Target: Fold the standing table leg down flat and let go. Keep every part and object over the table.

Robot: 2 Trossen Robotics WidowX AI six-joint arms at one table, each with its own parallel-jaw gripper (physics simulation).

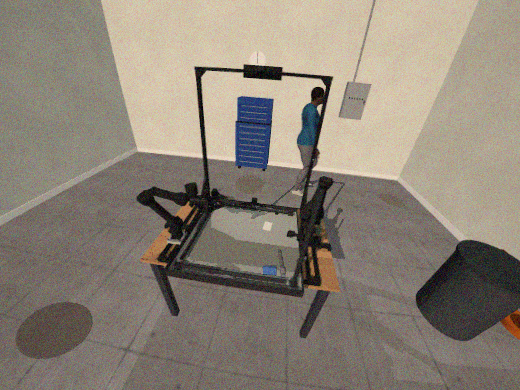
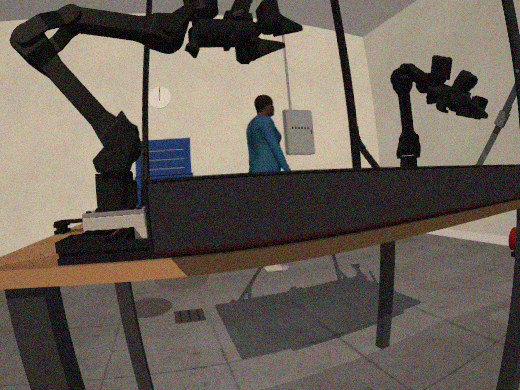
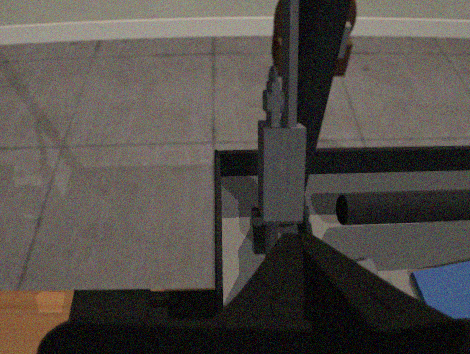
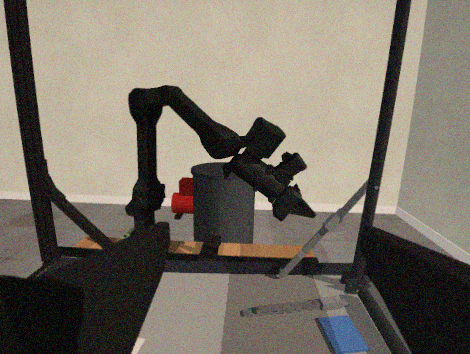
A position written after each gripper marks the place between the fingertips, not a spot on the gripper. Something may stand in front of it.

In view: the left gripper (image 2: 487,116), the right gripper (image 2: 293,37), a grey latch-like bar (image 4: 330,302), a grey tabletop (image 1: 232,239) and a collar (image 3: 281,150).
The left gripper shows as well in image 3 (image 3: 295,247) and in image 4 (image 4: 314,216). The right gripper shows as well in image 4 (image 4: 265,234). The grey tabletop is seen too in image 4 (image 4: 186,305).
